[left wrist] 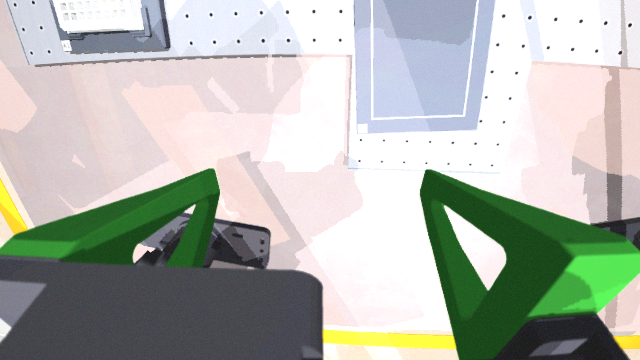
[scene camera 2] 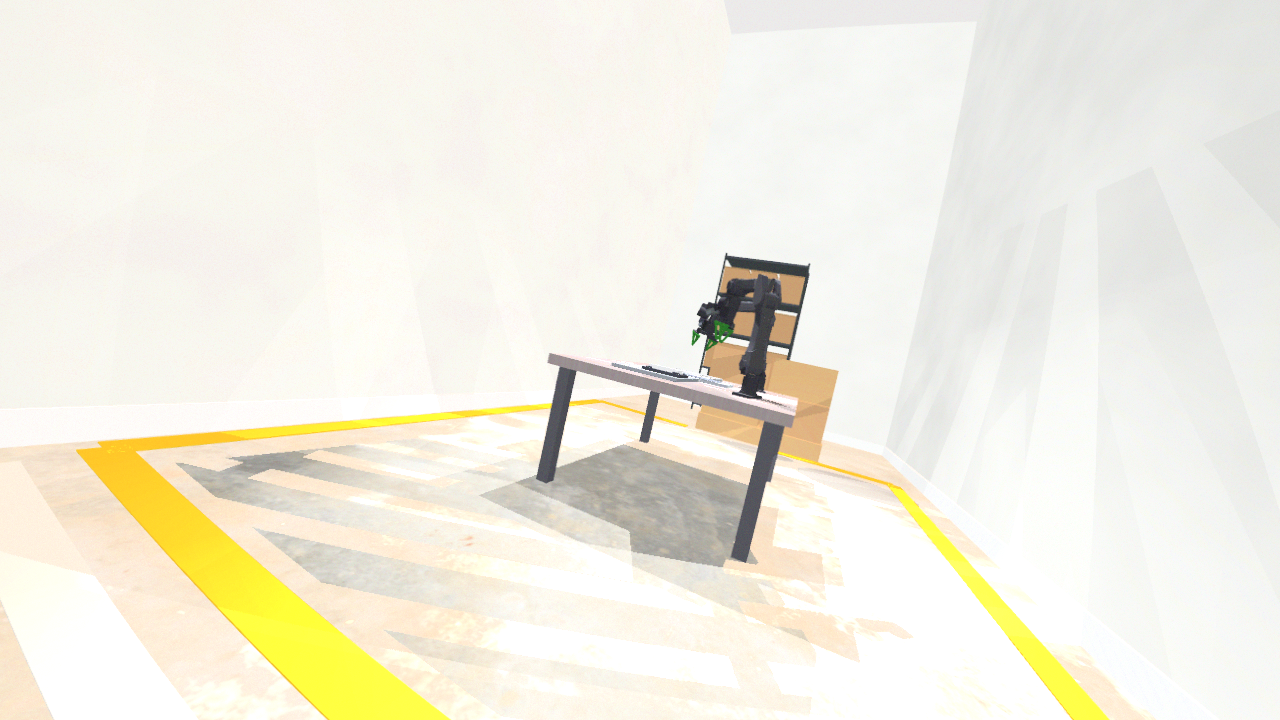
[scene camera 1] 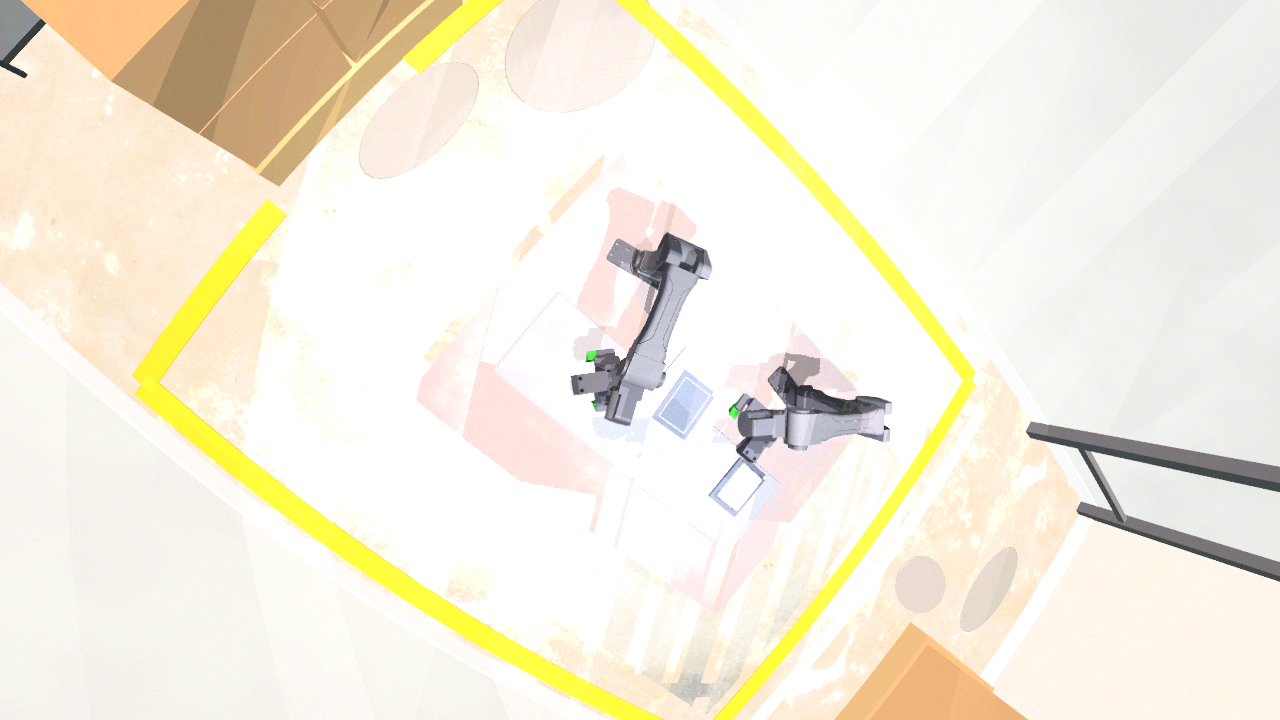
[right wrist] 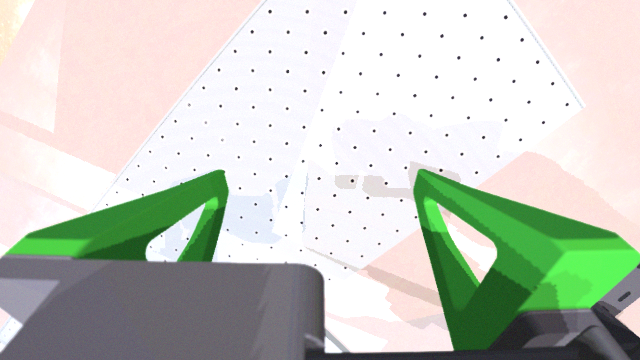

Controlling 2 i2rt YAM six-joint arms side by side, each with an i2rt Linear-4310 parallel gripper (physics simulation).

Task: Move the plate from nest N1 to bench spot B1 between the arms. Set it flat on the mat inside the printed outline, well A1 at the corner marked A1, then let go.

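Frame: origin at the left arm's base, x ahead, y left, z up, level; millimetres.
Seen in the pictures: left gripper, between the fingertips: [left wrist: 319, 180] [scene camera 2: 718, 341]; right gripper, between the fingertips: [scene camera 2: 699, 347] [right wrist: 320, 180]; left arm's base, origin of its link: [scene camera 2: 747, 396] [scene camera 1: 790, 395]; right arm's base, origin of its link: [scene camera 2: 757, 390] [scene camera 1: 641, 266].
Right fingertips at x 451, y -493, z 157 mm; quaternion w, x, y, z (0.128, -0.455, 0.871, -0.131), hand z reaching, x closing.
Note:
Offsets run from my right fingertips to a thing's middle. "*": to the spot under its first point. Level surfaces: height alone.
The white plate @[dx -127, dy +582, dz -125 mm] [scene camera 1: 741, 487] [left wrist: 102, 14] sits in the dark nest N1 @[* dx -202, dy +561, dz -132 mm] [left wrist: 120, 44], low in scene camera 1 and at the top left of the left wrist view, cut off by its top edge. The blue-grey mat @[dz -142 mm] [scene camera 1: 684, 404] [left wrist: 420, 125] of spot B1 has a white printed outline @[* dx -231, dy +249, dz -142 mm] [left wrist: 417, 118] and a pale corner mark @[dx -253, dy +303, dz -142 mm] [left wrist: 362, 128], washed out by glare. No plate lies on the visible mat. My left gripper [scene camera 1: 741, 428] [left wrist: 319, 180] is open and empty, raised near nest and mat. My right gripper [scene camera 1: 590, 382] [right wrist: 320, 180] is open and empty above the perforated board.
A perforated board @[dz -144 mm] [left wrist: 250, 30] [right wrist: 280, 100] lies under the nest and mat on the table @[dz -162 mm] [scene camera 2: 671, 385]. Strong light washes out its edges in scene camera 1. Cardboard boxes [scene camera 2: 805, 398] and a dark shelf rack [scene camera 2: 767, 262] stand behind the table, off the work area.

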